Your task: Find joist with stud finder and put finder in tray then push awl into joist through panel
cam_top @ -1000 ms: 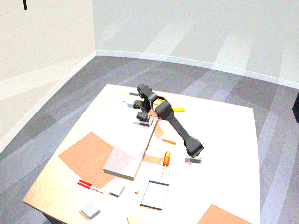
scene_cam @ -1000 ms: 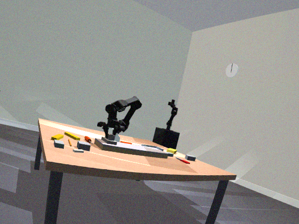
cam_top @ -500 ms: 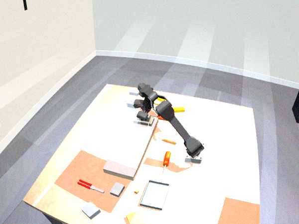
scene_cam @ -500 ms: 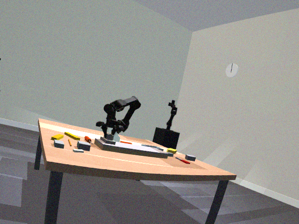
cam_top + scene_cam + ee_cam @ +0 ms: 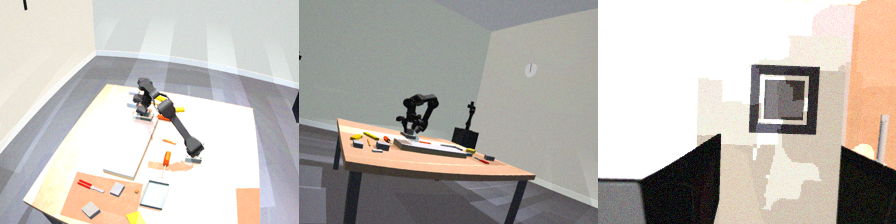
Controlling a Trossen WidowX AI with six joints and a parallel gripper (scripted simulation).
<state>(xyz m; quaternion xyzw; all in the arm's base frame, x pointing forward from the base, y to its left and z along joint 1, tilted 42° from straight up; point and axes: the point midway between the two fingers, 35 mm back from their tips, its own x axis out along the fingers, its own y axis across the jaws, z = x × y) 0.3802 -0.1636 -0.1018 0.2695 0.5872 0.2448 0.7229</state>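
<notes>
Now: gripper tip 250 mm past the tray, 510 mm to the right of it and 90 mm above it. The rest, counted from my gripper tip: square indicator window 20 mm ahead, 30 mm above; then stud finder 10 mm ahead, 20 mm above; then awl 180 mm behind, 90 mm to the left, 100 mm below.
</notes>
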